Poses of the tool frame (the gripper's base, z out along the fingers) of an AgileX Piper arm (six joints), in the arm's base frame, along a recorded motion.
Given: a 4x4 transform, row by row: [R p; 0 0 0 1], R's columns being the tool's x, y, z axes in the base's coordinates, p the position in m. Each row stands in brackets.
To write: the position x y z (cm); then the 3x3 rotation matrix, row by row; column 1 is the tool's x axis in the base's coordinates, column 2 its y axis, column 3 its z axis. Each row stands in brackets. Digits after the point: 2 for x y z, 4 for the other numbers.
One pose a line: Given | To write
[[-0.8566, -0.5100, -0.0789, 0.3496], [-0.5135, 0.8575, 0.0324, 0.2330], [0.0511, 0.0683, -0.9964, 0.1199], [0, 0, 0, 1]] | [34.96, 23.30, 11.99], [[-0.8566, -0.5100, -0.0789], [-0.5135, 0.8575, 0.0324], [0.0511, 0.0683, -0.9964]]
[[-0.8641, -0.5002, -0.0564, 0.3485], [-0.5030, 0.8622, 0.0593, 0.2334], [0.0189, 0.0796, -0.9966, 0.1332], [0, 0, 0, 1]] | [34.85, 23.34, 13.32], [[-0.8641, -0.5002, -0.0564], [-0.5030, 0.8622, 0.0593], [0.0189, 0.0796, -0.9966]]
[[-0.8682, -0.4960, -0.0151, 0.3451], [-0.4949, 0.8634, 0.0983, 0.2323], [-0.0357, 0.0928, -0.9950, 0.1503], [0, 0, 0, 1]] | [34.51, 23.23, 15.03], [[-0.8682, -0.4960, -0.0151], [-0.4949, 0.8634, 0.0983], [-0.0357, 0.0928, -0.9950]]
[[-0.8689, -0.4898, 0.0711, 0.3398], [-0.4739, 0.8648, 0.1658, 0.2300], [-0.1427, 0.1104, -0.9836, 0.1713], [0, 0, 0, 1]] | [33.98, 23.00, 17.13], [[-0.8689, -0.4898, 0.0711], [-0.4739, 0.8648, 0.1658], [-0.1427, 0.1104, -0.9836]]
